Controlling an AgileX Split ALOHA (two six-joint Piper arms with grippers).
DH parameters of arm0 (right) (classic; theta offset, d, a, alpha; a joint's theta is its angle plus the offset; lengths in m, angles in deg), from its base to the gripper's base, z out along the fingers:
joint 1: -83 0.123 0 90
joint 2: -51.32 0 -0.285 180
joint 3: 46.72 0 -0.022 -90
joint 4: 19.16 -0.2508 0 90
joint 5: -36.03 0 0.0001 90
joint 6: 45.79 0.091 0 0
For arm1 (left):
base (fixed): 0 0 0 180
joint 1: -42.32 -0.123 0 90
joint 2: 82.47 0 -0.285 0
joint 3: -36.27 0 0.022 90
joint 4: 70.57 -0.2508 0 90
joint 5: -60.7 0 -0.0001 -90
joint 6: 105.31 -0.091 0 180
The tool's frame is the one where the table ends.
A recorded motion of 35 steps. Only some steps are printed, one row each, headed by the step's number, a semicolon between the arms.
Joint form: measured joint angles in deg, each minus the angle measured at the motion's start. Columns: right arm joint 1, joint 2, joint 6, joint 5, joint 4, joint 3; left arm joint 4, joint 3, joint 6, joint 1, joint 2, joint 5.
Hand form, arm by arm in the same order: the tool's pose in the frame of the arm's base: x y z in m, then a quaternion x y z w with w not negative. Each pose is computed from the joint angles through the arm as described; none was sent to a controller.
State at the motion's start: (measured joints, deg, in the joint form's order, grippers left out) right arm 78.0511 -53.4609 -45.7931 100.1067 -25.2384 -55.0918; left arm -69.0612 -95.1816 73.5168 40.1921 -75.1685 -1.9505
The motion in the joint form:
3: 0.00 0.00 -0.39 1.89 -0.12 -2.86; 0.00 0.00 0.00 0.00 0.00 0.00
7: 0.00 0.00 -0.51 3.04 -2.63 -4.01; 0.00 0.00 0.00 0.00 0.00 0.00
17: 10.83 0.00 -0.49 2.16 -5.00 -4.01; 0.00 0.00 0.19 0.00 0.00 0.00
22: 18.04 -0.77 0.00 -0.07 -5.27 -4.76; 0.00 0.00 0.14 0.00 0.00 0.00
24: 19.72 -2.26 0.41 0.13 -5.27 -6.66; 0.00 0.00 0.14 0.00 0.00 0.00
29: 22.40 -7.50 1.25 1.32 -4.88 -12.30; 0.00 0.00 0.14 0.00 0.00 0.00
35: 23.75 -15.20 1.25 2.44 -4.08 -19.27; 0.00 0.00 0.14 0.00 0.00 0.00
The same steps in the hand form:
3: 0.3556 -0.0218 0.3202 0.05193 0.98134 0.04418 0.17980; -0.0075 -0.0024 0.2747 -0.00638 0.85931 0.00159 0.51141
7: 0.3558 -0.0181 0.3257 0.05458 0.97985 0.06555 0.18062; -0.0075 -0.0024 0.2747 -0.00638 0.85931 0.00159 0.51141
17: 0.3538 0.0525 0.3268 -0.03256 0.97778 0.10259 0.17987; -0.0075 -0.0024 0.2747 -0.00780 0.85930 0.00074 0.51141
22: 0.3512 0.0982 0.3271 -0.08696 0.97053 0.11839 0.19103; -0.0075 -0.0024 0.2747 -0.00743 0.85930 0.00096 0.51141
24: 0.3552 0.1103 0.3270 -0.09817 0.96907 0.12222 0.19059; -0.0075 -0.0024 0.2747 -0.00743 0.85930 0.00096 0.51141
29: 0.3720 0.1334 0.3194 -0.11604 0.96877 0.12399 0.18067; -0.0075 -0.0024 0.2747 -0.00743 0.85930 0.00096 0.51141
35: 0.3992 0.1515 0.2980 -0.12986 0.97072 0.11679 0.16494; -0.0075 -0.0024 0.2747 -0.00743 0.85930 0.00096 0.51141

